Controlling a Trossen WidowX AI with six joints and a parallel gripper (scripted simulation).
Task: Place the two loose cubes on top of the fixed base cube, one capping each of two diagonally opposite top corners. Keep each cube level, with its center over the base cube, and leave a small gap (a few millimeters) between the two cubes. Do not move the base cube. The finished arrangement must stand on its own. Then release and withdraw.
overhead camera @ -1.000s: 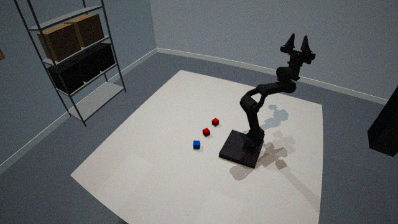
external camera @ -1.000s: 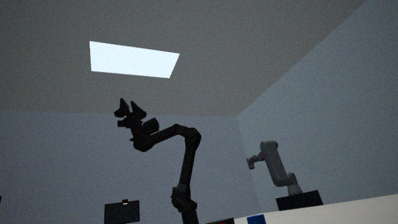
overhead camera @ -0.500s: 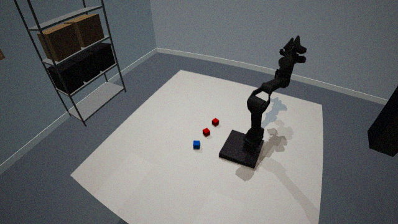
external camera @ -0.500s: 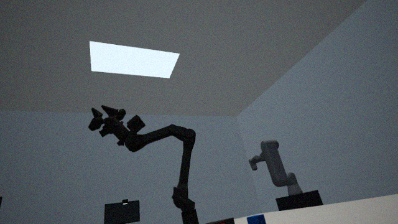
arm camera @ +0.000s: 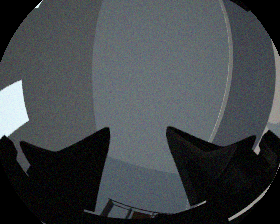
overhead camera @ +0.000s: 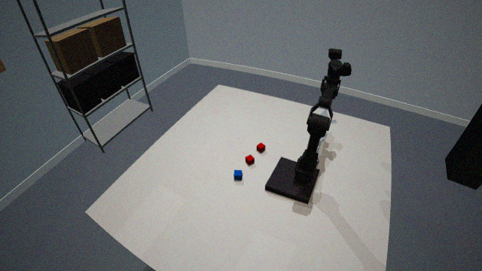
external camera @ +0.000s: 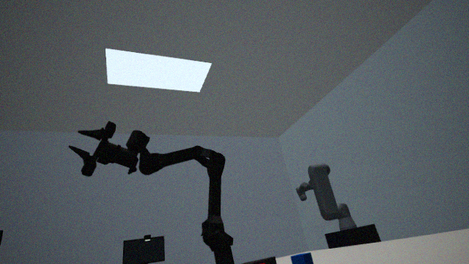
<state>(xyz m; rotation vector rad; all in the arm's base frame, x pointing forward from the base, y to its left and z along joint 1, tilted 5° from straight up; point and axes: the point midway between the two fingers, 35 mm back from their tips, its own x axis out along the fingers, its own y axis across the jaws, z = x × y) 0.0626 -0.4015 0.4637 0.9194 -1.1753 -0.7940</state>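
Now: gripper tip 59 cm to the right of the blue base cube, 45 cm above it and 23 cm short of it.
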